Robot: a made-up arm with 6 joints. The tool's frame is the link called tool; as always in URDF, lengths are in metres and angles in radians. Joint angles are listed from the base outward.
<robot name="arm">
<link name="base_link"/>
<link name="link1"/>
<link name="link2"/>
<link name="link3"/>
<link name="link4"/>
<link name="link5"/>
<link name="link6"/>
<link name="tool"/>
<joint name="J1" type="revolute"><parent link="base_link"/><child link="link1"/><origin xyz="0 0 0.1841"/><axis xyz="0 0 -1"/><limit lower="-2.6" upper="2.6"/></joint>
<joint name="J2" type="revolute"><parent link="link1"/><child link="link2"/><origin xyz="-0.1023 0.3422 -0.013"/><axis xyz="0 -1 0"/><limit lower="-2.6" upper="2.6"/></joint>
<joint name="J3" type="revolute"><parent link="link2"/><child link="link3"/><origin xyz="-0.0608 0.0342 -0.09"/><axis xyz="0 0 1"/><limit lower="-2.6" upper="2.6"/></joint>
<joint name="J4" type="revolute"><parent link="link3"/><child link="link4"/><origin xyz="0.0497 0.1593 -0.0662"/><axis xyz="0 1 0"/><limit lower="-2.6" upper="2.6"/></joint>
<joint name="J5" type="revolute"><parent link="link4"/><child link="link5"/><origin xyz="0.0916 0.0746 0.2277"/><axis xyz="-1 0 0"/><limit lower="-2.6" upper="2.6"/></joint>
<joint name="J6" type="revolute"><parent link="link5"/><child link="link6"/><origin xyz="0.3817 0.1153 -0.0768"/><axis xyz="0 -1 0"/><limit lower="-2.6" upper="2.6"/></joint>
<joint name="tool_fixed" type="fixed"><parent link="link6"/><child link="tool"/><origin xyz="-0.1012 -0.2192 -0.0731"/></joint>
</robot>
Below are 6 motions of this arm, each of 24 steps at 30 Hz.
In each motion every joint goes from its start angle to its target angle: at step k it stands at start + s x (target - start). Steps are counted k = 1, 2, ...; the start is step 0. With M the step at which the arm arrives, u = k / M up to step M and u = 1 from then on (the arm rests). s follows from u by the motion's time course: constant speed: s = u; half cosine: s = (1 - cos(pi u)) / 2; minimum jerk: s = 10 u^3 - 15 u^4 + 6 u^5.
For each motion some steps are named. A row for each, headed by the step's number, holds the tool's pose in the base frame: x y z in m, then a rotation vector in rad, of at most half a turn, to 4 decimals.
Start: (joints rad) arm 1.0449 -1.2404 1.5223 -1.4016 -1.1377 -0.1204
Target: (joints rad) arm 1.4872 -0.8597 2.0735 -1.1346 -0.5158 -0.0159
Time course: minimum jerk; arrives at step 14
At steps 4, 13, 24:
4: 0.3626 0.2254 0.5899 2.1306 -1.1217 0.2304
13: 0.3997 0.1999 0.5514 1.5281 -1.2282 0.3447
24: 0.3999 0.1998 0.5512 1.5253 -1.2285 0.3450

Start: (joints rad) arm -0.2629 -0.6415 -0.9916 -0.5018 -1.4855 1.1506
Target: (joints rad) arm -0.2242 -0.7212 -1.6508 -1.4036 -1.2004 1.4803
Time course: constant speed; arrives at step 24
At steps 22, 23, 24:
22: 0.3124 0.3331 0.2539 -0.2729 -2.2662 -0.0326
23: 0.3095 0.3405 0.2581 -0.3098 -2.2871 0.0270
24: 0.3067 0.3484 0.2614 -0.3461 -2.3059 0.0880

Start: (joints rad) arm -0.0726 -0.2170 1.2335 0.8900 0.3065 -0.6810
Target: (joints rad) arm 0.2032 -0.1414 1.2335 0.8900 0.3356 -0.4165
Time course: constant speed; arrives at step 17
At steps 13, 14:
13: -0.0683 0.8085 -0.1409 -0.9712 1.1415 1.0799
14: -0.0539 0.8081 -0.1425 -0.9547 1.1306 1.0702

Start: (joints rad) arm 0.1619 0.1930 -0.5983 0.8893 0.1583 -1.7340
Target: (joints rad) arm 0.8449 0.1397 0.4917 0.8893 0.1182 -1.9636
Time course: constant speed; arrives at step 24
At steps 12, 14, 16, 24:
12: 0.6091 0.2171 -0.0571 0.5626 2.5356 -0.2934
14: 0.6373 0.2295 -0.0625 0.5253 2.5676 -0.2928
16: 0.6647 0.2410 -0.0686 0.4877 2.5998 -0.2917
24: 0.7643 0.2781 -0.0979 0.3341 2.7292 -0.2824

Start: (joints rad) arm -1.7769 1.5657 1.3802 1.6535 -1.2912 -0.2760
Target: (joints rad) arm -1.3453 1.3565 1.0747 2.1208 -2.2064 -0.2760
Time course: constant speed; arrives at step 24
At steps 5, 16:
5: -0.6007 0.3386 -0.2230 -0.1558 0.4113 1.5043
16: -0.5523 0.4323 -0.2901 0.2830 0.8421 1.0390

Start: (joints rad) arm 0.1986 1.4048 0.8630 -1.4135 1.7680 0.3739
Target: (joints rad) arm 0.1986 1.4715 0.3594 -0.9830 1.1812 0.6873
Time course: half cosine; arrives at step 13
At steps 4, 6, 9, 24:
4: -0.3959 0.3780 -0.0078 0.9432 2.5279 1.0601
6: -0.3938 0.4281 0.0500 1.0609 2.5176 0.9768
9: -0.3759 0.4817 0.1530 1.2000 2.5394 0.8632
24: -0.3567 0.4983 0.2226 1.2557 2.5765 0.8034

